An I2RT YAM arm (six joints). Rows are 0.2 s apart.
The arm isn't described. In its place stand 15 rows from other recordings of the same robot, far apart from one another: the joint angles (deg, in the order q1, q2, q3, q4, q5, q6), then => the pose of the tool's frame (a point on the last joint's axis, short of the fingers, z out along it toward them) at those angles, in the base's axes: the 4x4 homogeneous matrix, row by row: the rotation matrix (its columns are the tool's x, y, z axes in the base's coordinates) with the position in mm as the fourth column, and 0 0 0 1 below.
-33.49 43.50 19.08 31.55 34.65 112.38 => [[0.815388 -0.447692 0.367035 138.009], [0.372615 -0.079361 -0.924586 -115.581], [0.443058 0.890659 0.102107 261.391], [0 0 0 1]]
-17.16 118.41 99.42 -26.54 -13.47 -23.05 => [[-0.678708 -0.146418 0.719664 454.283], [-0.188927 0.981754 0.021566 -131.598], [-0.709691 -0.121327 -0.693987 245.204], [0 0 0 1]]
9.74 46.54 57.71 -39.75 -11.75 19.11 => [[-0.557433 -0.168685 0.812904 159.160], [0.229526 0.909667 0.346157 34.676], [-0.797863 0.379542 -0.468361 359.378], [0 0 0 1]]
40.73 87.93 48.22 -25.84 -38.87 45.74 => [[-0.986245 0.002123 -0.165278 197.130], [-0.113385 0.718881 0.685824 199.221], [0.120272 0.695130 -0.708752 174.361], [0 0 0 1]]
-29.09 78.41 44.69 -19.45 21.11 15.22 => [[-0.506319 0.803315 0.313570 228.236], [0.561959 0.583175 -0.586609 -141.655], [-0.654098 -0.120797 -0.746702 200.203], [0 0 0 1]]
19.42 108.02 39.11 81.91 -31.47 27.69 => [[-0.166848 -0.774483 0.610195 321.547], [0.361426 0.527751 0.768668 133.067], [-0.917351 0.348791 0.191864 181.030], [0 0 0 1]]
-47.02 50.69 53.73 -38.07 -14.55 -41.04 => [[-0.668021 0.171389 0.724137 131.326], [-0.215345 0.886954 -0.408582 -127.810], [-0.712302 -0.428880 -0.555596 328.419], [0 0 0 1]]
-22.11 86.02 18.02 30.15 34.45 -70.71 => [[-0.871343 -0.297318 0.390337 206.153], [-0.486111 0.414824 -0.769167 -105.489], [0.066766 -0.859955 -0.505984 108.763], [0 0 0 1]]
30.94 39.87 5.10 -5.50 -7.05 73.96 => [[-0.720773 0.369648 0.586385 114.634], [0.679982 0.541293 0.494597 73.810], [-0.134579 0.755223 -0.641503 121.636], [0 0 0 1]]
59.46 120.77 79.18 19.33 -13.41 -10.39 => [[-0.018569 -0.966046 0.257704 236.115], [-0.376714 0.245513 0.893202 416.453], [-0.926143 -0.080495 -0.368482 181.433], [0 0 0 1]]
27.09 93.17 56.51 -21.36 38.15 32.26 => [[-0.674284 0.346555 0.652105 295.779], [0.126573 0.924215 -0.360287 126.592], [-0.727544 -0.160397 -0.667047 192.433], [0 0 0 1]]
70.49 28.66 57.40 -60.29 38.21 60.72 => [[-0.577926 -0.123708 0.806659 41.198], [0.421050 0.801529 0.424580 50.343], [-0.699084 0.585019 -0.411137 357.176], [0 0 0 1]]
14.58 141.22 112.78 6.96 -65.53 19.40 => [[-0.641167 -0.753786 0.143914 526.445], [-0.024608 0.207633 0.977897 170.414], [-0.767007 0.623454 -0.151676 182.437], [0 0 0 1]]
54.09 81.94 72.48 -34.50 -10.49 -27.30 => [[0.038739 -0.962732 0.267670 178.316], [-0.715427 0.160289 0.680053 257.295], [-0.697613 -0.217843 -0.682554 318.144], [0 0 0 1]]
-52.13 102.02 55.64 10.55 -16.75 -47.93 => [[-0.695436 0.143628 0.704088 238.342], [-0.263654 0.860487 -0.435946 -289.782], [-0.668473 -0.488808 -0.560545 172.469], [0 0 0 1]]
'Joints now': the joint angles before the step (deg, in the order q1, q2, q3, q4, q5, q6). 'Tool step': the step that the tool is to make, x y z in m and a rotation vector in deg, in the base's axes. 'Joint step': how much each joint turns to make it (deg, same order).
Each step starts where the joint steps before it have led.
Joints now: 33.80 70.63 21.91 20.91 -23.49 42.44
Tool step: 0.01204 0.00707 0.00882 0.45 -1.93 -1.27
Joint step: 0.00 2.36 3.06 1.13 1.45 -0.05
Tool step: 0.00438 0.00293 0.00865 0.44 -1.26 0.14
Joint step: 0.00 -0.02 1.81 -0.69 0.02 -0.39
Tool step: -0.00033 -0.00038 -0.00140 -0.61 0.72 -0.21
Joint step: 0.00 0.02 0.07 -0.99 0.24 -0.01
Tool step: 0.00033 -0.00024 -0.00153 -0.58 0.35 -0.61
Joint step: 0.00 0.22 0.02 -0.41 0.68 0.01
